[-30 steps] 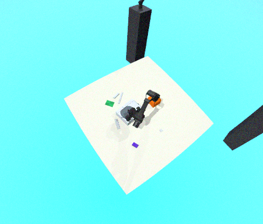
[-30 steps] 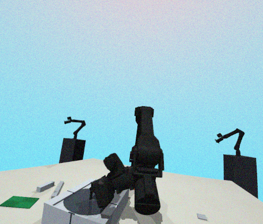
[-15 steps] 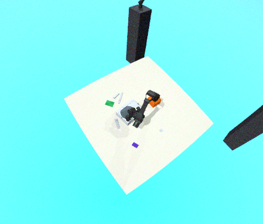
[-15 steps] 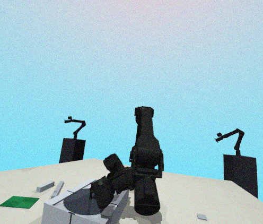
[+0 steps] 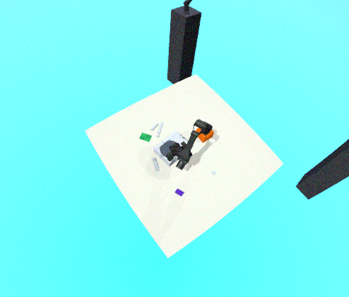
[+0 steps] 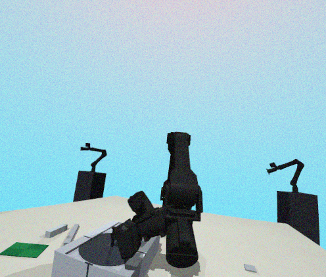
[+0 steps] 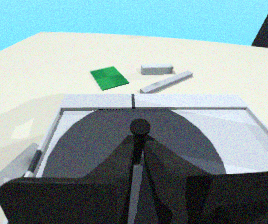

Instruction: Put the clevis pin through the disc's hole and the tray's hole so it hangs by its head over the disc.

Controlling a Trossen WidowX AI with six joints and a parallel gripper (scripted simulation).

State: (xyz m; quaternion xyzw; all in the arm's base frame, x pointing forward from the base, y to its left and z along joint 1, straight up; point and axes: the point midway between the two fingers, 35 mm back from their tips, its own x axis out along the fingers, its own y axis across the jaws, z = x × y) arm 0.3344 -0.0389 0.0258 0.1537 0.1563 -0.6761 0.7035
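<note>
The dark clevis pin is 1 cm below my gripper tip. Round my gripper tip: green patch: 24 cm to the right, 8 cm below, 6 cm ahead; steel tray: 4 cm below, 3 cm behind; dark aluminium disc: 3 cm below.
</note>
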